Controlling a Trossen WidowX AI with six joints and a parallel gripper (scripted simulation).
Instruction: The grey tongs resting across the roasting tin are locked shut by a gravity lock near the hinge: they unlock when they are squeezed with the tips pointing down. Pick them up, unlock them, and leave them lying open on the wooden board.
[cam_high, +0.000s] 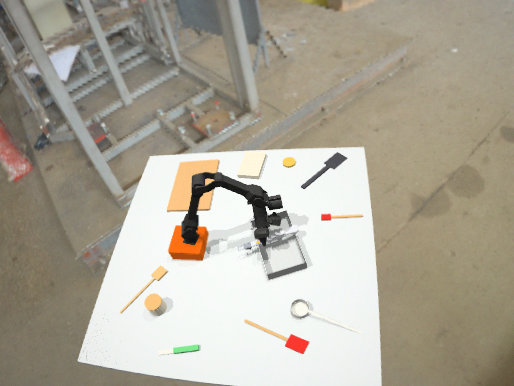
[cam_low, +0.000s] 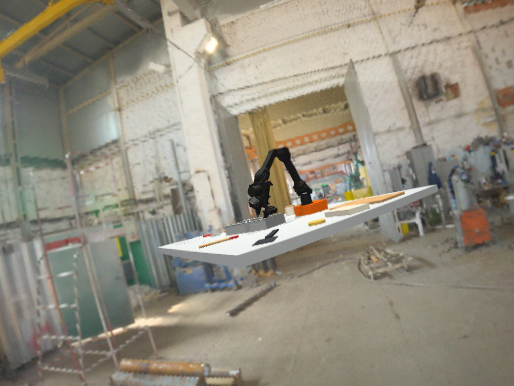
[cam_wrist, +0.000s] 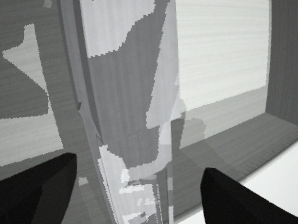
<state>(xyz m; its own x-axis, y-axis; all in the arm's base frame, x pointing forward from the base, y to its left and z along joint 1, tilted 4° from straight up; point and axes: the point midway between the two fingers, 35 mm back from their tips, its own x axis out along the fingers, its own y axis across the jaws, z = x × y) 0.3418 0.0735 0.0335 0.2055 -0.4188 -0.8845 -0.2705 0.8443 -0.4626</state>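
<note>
The yellow lock piece is 30 mm behind my gripper tip, 10 mm to the right of it and 20 mm above it. Round my gripper tip: cream block (230 mm behind, 500 mm to the left, 40 mm below); then red spatula (180 mm ahead, 400 mm to the right, 40 mm below); then grey roasting tin (50 mm ahead, 20 mm to the left, 20 mm below).
</note>
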